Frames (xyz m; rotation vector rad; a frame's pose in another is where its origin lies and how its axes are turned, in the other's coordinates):
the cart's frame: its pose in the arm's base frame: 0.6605 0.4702 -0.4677 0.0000 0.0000 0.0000
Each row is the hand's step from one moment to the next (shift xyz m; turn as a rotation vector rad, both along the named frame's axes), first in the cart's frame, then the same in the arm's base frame.
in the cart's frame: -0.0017 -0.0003 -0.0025 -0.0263 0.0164 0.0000
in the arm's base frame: -0.0017 -0.0003 -0.0025 -0.0263 0.0164 0.0000
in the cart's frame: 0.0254 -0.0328 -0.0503 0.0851 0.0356 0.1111
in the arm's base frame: 0.0254 -0.0328 -0.0503 0.0851 0.0356 0.1111
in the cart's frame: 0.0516 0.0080 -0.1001 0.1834 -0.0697 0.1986
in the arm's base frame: 0.0516 0.0080 -0.1001 0.1834 -0.0697 0.1986
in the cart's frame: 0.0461 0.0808 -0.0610 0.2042 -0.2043 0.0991
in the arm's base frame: 0.0461 0.0808 -0.0610 0.2042 -0.2043 0.0991
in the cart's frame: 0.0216 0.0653 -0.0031 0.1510 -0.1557 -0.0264
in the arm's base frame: 0.0216 0.0653 -0.0031 0.1510 -0.1557 -0.0264
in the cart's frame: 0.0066 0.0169 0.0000 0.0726 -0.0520 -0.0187
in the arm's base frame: 0.0066 0.0169 0.0000 0.0726 -0.0520 -0.0187
